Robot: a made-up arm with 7 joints. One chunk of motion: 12 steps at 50 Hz.
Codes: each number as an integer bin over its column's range. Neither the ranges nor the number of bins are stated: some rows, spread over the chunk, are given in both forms.
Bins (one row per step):
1: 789 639 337 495 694 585 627
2: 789 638 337 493 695 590 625
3: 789 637 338 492 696 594 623
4: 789 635 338 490 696 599 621
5: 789 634 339 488 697 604 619
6: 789 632 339 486 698 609 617
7: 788 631 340 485 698 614 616
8: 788 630 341 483 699 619 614
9: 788 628 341 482 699 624 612
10: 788 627 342 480 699 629 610
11: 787 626 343 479 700 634 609
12: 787 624 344 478 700 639 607
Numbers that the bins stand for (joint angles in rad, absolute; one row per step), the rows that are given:
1: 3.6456 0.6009 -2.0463 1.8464 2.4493 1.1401 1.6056
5: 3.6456 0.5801 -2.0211 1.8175 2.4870 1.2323 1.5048
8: 3.6330 0.5634 -1.9959 1.7968 2.5122 1.3052 1.4419
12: 3.6204 0.5384 -1.9581 1.7761 2.5248 1.4023 1.3537
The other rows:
2: 3.6456 0.5967 -2.0463 1.8381 2.4619 1.1644 1.5804
3: 3.6456 0.5926 -2.0337 1.8340 2.4744 1.1838 1.5552
4: 3.6456 0.5842 -2.0337 1.8257 2.4744 1.2081 1.5300
6: 3.6456 0.5718 -2.0211 1.8092 2.4996 1.2566 1.4796
7: 3.6330 0.5676 -2.0085 1.8051 2.4996 1.2809 1.4670
9: 3.6330 0.5551 -1.9959 1.7927 2.5122 1.3294 1.4167
10: 3.6330 0.5509 -1.9833 1.7844 2.5122 1.3537 1.3915
11: 3.6204 0.5468 -1.9707 1.7803 2.5248 1.3780 1.3789

